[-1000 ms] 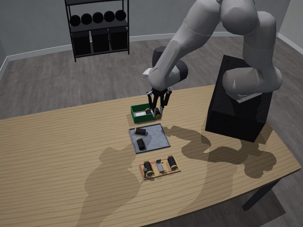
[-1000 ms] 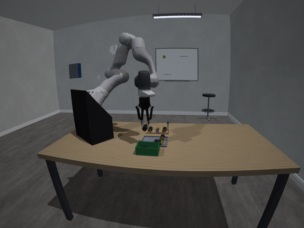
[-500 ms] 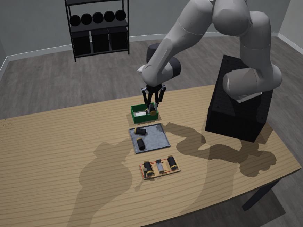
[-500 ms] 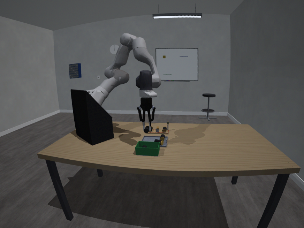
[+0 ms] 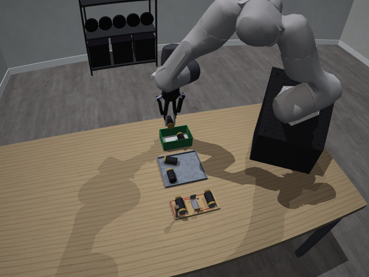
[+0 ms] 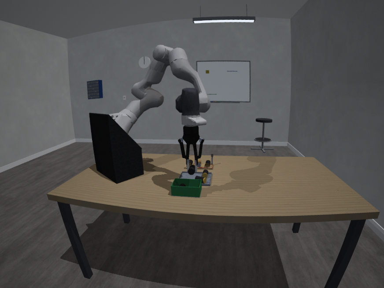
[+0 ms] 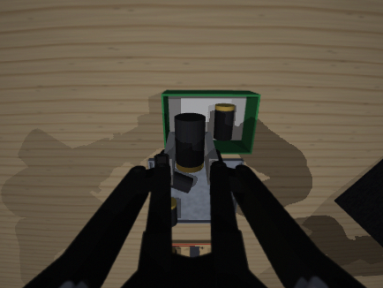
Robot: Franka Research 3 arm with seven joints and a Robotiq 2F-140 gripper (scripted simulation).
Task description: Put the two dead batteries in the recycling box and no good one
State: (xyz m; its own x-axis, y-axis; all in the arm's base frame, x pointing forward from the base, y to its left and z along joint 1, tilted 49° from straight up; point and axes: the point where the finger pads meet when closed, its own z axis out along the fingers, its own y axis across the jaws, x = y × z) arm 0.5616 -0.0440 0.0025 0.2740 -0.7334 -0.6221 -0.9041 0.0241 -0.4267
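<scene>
Right now the green recycling box is 150 mm below my hand, 30 mm behind it and 10 mm to the right of it. From my hand the other things lie so: grey tray 170 mm to the left, 160 mm below, 60 mm behind; then bulb 430 mm to the left, 80 mm below, 50 mm behind; then wooden holder board 370 mm to the left, 150 mm below, 120 mm behind.
</scene>
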